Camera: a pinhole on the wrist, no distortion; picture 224 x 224 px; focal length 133.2 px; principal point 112.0 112.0 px. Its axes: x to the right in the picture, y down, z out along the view. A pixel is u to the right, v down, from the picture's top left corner.
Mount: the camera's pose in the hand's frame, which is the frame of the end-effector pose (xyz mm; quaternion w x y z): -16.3 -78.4 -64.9 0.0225 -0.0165 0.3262 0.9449
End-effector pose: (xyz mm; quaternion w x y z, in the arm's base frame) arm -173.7 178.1 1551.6 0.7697 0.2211 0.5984 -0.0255
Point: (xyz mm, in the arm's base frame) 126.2 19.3 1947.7
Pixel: 193.8 165.8
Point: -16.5 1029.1 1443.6
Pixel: outside the picture
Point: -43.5 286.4 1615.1
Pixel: 103.1 66.8
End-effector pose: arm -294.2 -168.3 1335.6 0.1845 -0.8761 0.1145 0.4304
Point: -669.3 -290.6 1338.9
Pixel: 176.6 89.4
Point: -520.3 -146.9 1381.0
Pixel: 193.5 130.8
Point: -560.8 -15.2 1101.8
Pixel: 94.7 179.3
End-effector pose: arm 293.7 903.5 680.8 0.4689 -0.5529 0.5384 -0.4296
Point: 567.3 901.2 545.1
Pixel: 95.2 145.0
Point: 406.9 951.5 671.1
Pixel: 126.0 155.3
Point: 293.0 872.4 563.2
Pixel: 77.1 38.4
